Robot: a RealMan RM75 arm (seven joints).
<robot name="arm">
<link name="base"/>
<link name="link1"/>
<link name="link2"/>
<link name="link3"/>
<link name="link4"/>
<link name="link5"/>
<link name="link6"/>
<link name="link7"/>
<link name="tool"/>
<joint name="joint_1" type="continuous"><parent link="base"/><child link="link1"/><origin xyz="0 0 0.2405" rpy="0 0 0"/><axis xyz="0 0 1"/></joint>
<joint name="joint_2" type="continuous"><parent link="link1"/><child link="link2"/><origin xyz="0 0 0" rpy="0 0 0"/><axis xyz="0 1 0"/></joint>
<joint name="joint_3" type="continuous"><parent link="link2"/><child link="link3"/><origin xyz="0 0 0.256" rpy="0 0 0"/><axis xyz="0 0 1"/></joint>
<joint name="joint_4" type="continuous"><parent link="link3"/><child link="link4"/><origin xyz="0 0 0" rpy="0 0 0"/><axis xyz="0 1 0"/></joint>
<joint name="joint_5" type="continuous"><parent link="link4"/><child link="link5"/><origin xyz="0 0 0.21" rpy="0 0 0"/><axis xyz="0 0 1"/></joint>
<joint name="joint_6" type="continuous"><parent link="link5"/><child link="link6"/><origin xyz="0 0 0" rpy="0 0 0"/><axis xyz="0 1 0"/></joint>
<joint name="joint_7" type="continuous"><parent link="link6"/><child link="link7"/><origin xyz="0 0 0.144" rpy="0 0 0"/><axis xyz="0 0 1"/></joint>
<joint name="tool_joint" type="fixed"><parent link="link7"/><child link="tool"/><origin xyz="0 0 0" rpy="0 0 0"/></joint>
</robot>
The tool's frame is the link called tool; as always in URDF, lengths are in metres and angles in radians. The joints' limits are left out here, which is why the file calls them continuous.
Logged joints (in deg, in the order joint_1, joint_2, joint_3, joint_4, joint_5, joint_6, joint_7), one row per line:
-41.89, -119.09, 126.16, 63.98, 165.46, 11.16, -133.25
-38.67, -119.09, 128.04, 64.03, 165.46, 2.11, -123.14
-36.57, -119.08, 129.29, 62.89, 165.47, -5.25, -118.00
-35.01, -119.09, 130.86, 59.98, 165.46, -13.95, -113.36
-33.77, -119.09, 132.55, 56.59, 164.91, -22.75, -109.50
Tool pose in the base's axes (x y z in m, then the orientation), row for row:
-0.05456, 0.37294, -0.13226, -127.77, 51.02, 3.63
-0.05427, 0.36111, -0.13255, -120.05, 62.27, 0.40
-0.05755, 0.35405, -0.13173, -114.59, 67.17, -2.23
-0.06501, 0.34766, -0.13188, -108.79, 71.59, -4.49
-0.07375, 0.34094, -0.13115, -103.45, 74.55, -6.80
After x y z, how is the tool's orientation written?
As a rotation vector, in degrees.
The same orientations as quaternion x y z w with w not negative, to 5 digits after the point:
-0.86563, 0.34565, 0.02459, 0.36140
-0.82082, 0.42576, 0.00273, 0.38075
-0.79058, 0.46342, -0.01539, 0.39999
-0.75759, 0.49854, -0.03127, 0.42017
-0.72720, 0.52405, -0.04780, 0.44077

